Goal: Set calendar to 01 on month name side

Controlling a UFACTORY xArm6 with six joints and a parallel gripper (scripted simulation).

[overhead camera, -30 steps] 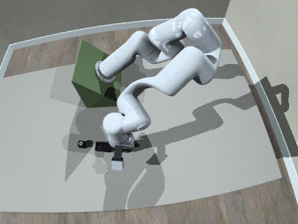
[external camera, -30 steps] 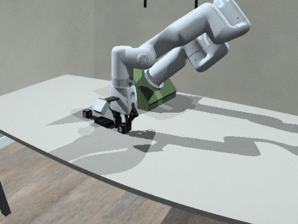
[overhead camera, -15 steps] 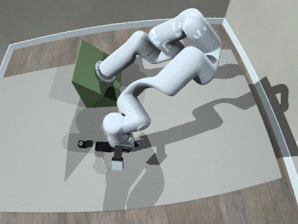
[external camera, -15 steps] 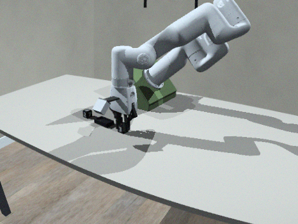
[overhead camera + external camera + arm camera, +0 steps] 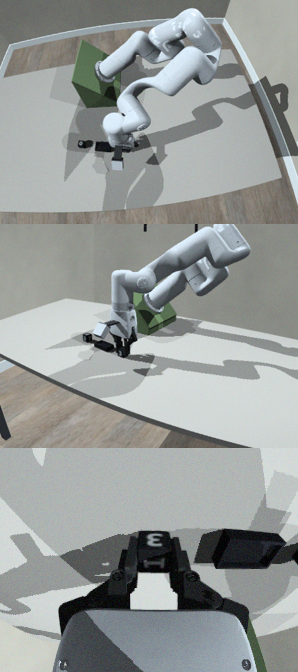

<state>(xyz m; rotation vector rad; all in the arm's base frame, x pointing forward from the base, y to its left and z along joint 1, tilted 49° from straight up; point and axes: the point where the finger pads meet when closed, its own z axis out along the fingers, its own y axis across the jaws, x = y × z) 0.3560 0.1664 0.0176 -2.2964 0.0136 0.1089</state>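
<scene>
My gripper is now 110 mm to the left of the black tray, 20 mm above it and 10 mm past it. Also, from my hand: black cube 210 mm to the right, 10 mm below, 10 mm behind.
</scene>
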